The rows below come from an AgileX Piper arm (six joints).
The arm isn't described. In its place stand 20 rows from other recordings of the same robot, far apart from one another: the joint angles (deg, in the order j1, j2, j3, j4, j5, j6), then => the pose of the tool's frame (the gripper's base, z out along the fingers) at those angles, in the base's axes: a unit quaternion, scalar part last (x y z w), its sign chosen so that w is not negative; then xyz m.
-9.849 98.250 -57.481 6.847 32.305 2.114 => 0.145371, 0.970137, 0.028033, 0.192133, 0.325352, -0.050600, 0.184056
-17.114 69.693 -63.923 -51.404 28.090 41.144 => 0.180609, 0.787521, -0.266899, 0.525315, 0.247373, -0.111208, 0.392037
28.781 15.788 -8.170 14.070 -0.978 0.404 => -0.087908, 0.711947, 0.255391, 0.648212, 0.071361, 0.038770, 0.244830
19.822 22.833 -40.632 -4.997 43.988 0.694 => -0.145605, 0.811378, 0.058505, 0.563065, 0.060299, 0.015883, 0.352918
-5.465 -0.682 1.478 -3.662 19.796 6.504 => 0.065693, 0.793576, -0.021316, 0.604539, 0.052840, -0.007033, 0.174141
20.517 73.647 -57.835 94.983 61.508 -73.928 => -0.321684, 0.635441, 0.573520, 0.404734, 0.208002, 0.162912, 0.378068
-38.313 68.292 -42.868 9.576 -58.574 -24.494 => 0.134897, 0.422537, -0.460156, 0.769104, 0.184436, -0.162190, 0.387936
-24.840 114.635 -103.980 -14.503 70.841 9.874 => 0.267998, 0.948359, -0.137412, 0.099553, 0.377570, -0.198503, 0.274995
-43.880 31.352 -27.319 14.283 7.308 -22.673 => 0.216003, 0.711780, -0.284469, 0.604805, 0.088263, -0.080916, 0.319409
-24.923 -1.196 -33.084 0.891 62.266 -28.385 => -0.025968, 0.833406, -0.240712, 0.496807, -0.016877, 0.009223, 0.295938
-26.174 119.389 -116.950 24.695 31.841 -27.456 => 0.090299, 0.843986, -0.053903, 0.525955, 0.458408, -0.202957, 0.343134
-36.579 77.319 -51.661 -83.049 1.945 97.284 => 0.361976, 0.739742, -0.123466, 0.553636, 0.241514, -0.183044, 0.306644
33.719 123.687 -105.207 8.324 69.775 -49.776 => -0.647245, 0.756843, 0.060588, 0.067767, 0.366290, 0.259323, 0.209978
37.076 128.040 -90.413 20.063 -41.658 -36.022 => -0.242112, 0.616371, 0.030696, 0.748683, 0.423677, 0.294138, 0.216110
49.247 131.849 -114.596 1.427 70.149 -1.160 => -0.421751, 0.904211, 0.037909, 0.055599, 0.311017, 0.364180, 0.185674
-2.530 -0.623 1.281 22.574 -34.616 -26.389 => 0.078731, 0.448497, -0.126607, 0.881262, 0.035717, -0.021442, 0.252696
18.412 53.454 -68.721 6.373 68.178 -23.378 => -0.331651, 0.870856, 0.039997, 0.360580, 0.140584, 0.056682, 0.413292
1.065 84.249 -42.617 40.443 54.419 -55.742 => -0.267165, 0.922262, 0.252028, 0.120575, 0.232401, 0.052338, 0.199069
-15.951 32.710 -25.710 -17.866 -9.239 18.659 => 0.079665, 0.659203, -0.080974, 0.743335, 0.121290, -0.030005, 0.332060
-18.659 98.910 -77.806 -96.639 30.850 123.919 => 0.439640, 0.630342, -0.165149, 0.618151, 0.369310, -0.173632, 0.331074
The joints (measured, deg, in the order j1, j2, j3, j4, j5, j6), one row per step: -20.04 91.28 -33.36 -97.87 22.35 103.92; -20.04 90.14 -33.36 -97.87 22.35 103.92; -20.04 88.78 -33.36 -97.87 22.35 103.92; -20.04 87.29 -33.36 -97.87 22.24 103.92; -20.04 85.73 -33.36 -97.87 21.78 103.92; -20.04 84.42 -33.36 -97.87 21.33 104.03; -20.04 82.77 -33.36 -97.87 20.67 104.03; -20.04 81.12 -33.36 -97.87 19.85 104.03; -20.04 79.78 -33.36 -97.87 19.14 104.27; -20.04 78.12 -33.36 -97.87 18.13 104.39; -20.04 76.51 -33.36 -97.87 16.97 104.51; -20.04 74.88 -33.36 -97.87 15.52 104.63
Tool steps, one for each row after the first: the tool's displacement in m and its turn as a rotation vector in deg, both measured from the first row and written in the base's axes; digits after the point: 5 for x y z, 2 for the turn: -0.00062 0.00023 0.00533 -0.39 -1.07 0.00; -0.00148 0.00054 0.01167 -0.86 -2.35 0.00; -0.00252 0.00109 0.01852 -1.28 -3.76 0.07; -0.00352 0.00217 0.02546 -1.47 -5.29 0.36; -0.00445 0.00321 0.03123 -1.53 -6.64 0.58; -0.00572 0.00470 0.03842 -1.61 -8.27 1.03; -0.00706 0.00648 0.04548 -1.58 -9.91 1.59; -0.00826 0.00804 0.05117 -1.42 -11.38 1.94; -0.00982 0.01021 0.05811 -1.22 -13.11 2.59; -0.01138 0.01263 0.06472 -0.91 -14.81 3.36; -0.01295 0.01554 0.07125 -0.41 -16.53 4.37
